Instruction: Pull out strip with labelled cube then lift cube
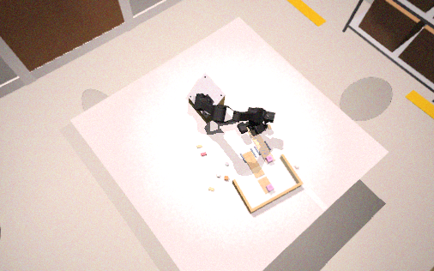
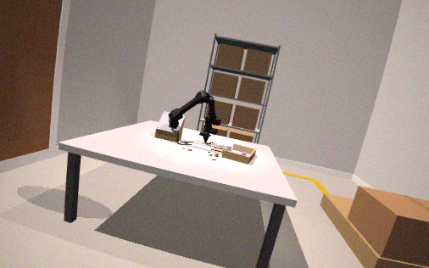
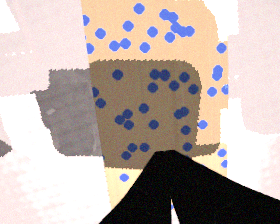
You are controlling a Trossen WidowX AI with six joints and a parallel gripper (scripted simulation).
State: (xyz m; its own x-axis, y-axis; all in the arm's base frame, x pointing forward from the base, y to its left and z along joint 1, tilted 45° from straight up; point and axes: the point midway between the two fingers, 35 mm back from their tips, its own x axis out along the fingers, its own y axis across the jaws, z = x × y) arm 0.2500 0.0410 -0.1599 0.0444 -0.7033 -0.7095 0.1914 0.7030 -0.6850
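The strip is 17 cm ahead of my gripper tip and 13 cm to the right of it.
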